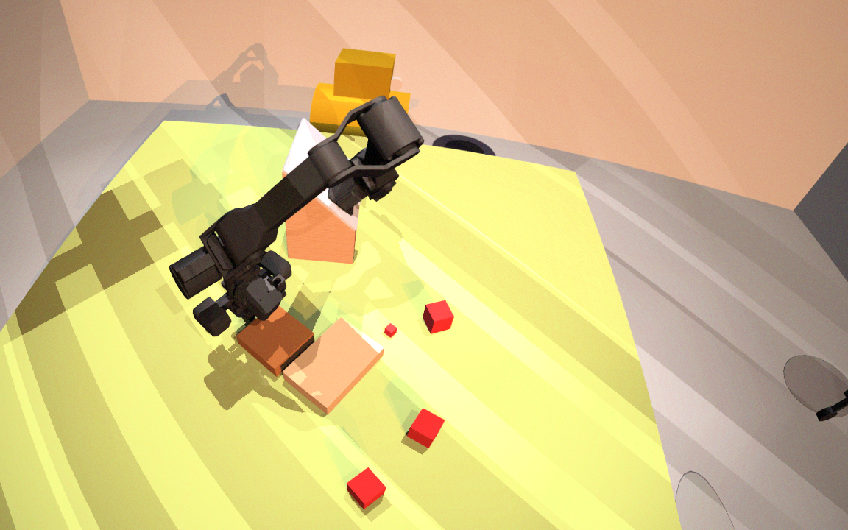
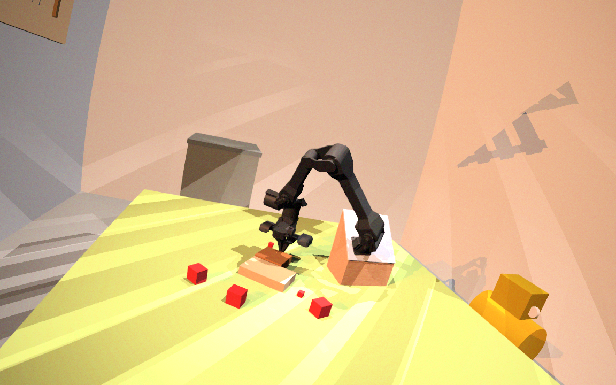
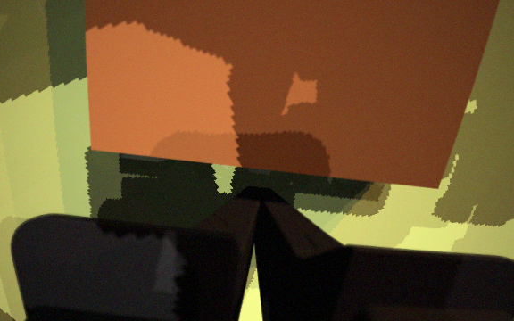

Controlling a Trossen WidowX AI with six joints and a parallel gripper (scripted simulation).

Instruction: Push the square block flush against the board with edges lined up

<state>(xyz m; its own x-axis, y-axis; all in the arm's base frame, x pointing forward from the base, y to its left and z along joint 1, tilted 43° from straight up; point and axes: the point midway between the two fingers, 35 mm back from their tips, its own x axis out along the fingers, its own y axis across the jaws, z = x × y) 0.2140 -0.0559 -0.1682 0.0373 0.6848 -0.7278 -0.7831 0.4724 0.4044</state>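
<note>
My gripper tip is now 4 cm short of the square block, 5 cm to the right of it and 1 cm below it. From my gripper tip the other things lie so: board: 9 cm ahead, 16 cm to the left, 1 cm above.
</note>
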